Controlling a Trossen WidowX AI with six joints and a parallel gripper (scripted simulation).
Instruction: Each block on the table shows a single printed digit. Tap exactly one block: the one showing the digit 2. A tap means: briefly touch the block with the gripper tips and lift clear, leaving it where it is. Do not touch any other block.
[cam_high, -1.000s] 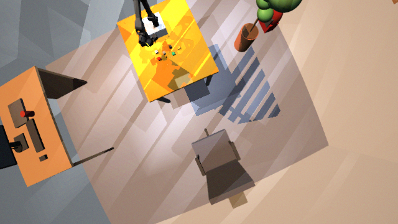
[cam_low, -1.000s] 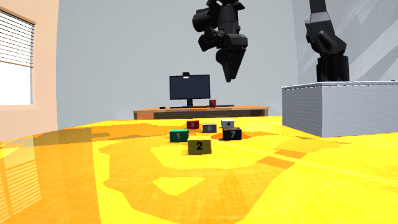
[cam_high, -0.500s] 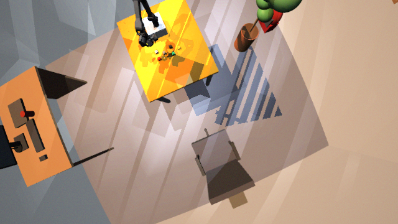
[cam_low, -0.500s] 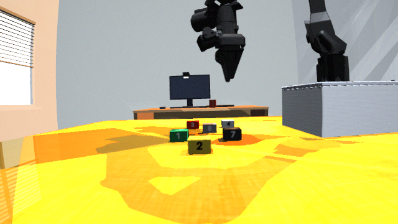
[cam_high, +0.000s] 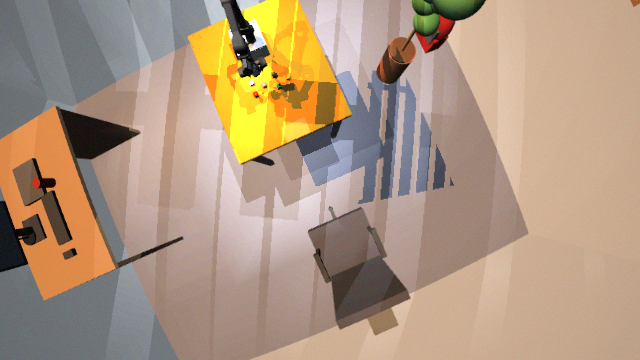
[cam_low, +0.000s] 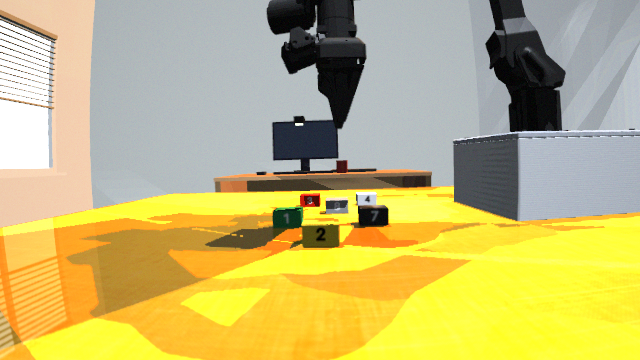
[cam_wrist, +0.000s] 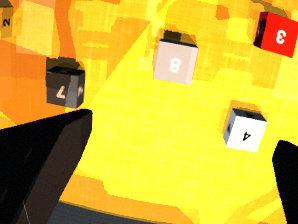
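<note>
My gripper tip is 19 cm to the right of the yellow block and 11 cm above it. From my gripper tip the other things lie so: red block 6 cm ahead, 7 cm to the right, 11 cm below; then white block 3 cm behind, 7 cm to the right, 11 cm below; then grey block 1 cm ahead, 1 cm to the left, 11 cm below.
</note>
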